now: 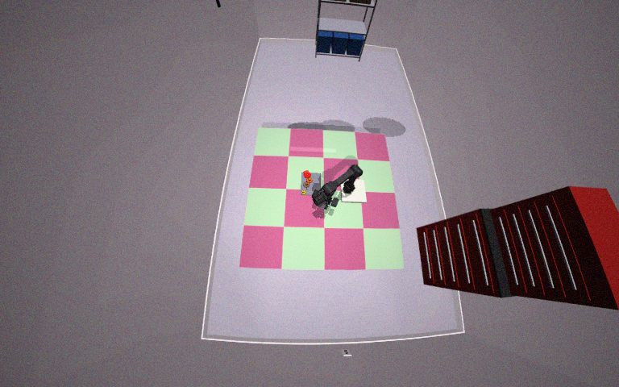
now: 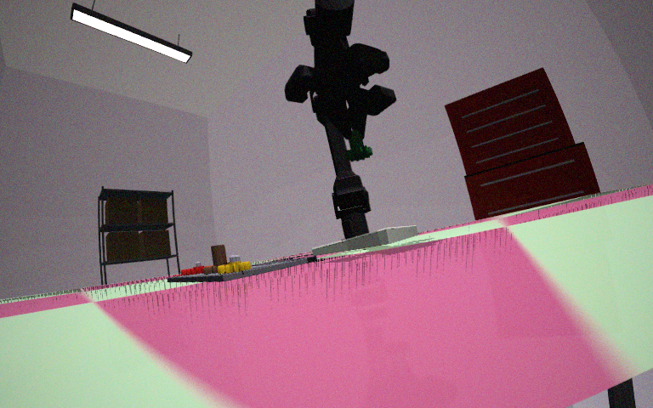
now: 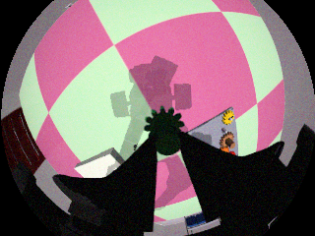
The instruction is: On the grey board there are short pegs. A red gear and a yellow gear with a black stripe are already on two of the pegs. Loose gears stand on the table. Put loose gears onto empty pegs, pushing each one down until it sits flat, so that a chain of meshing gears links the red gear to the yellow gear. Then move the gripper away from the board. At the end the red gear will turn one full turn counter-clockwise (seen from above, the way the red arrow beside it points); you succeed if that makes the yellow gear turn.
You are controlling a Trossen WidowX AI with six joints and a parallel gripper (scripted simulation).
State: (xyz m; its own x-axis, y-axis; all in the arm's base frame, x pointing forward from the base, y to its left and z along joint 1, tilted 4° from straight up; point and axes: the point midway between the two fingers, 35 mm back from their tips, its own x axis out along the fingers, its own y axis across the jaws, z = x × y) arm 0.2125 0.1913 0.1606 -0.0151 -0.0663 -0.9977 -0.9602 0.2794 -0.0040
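Right now my gripper tip is 160 mm short of the yellow gear, 150 mm above it and 110 mm to the left of it. Also, from my gripper tip: green gear: 10 mm below; grey board: 200 mm to the right, 170 mm below, 110 mm ahead; brown gear: 190 mm to the right, 150 mm ahead, 140 mm below.
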